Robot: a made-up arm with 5 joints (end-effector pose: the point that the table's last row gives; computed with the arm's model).
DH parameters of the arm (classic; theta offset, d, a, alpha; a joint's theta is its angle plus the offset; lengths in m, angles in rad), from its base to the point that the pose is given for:
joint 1: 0 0.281 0 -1.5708
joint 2: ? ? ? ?
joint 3: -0.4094 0 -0.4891 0
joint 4: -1.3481 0 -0.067 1.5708
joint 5: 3.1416 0.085 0 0
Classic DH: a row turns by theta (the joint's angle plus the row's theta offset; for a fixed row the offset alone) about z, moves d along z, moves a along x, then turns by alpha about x.
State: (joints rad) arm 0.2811 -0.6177 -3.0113 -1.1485 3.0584
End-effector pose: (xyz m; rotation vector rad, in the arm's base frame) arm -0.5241 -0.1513 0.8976 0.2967 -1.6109 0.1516
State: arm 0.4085 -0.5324 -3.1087 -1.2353 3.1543
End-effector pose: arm -0.4725 -0.2045 0.8975 0.3430 -1.7106 0.3094
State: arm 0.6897 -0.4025 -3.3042 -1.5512 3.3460
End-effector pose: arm -0.3545 -0.2924 0.8667 0.5195 -2.0988 0.5262
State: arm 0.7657 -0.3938 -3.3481 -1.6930 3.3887
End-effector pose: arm -0.3244 -0.3119 0.8498 0.6024 -2.2710 0.5147
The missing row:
joint 2: -1.384 0 0.3501 0
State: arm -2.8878 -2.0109 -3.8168 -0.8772 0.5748
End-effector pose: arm 0.3445 0.0894 -0.3328 -0.4389 -2.7106 0.2365
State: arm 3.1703 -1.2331 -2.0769 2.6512 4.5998
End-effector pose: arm 0.3843 0.0110 0.8823 1.9777 -1.7163 -0.6589
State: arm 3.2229 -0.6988 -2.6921 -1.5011 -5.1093
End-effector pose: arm 0.4640 0.0378 0.9407 0.9567 1.5734 0.9027
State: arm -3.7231 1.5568 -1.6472 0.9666 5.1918
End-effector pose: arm -0.3953 0.2598 -0.3504 -0.6110 2.3444 -0.8425
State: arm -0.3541 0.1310 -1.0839 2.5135 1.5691
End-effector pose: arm 0.4469 -0.1652 0.3574 1.0280 -1.4733 -1.4602
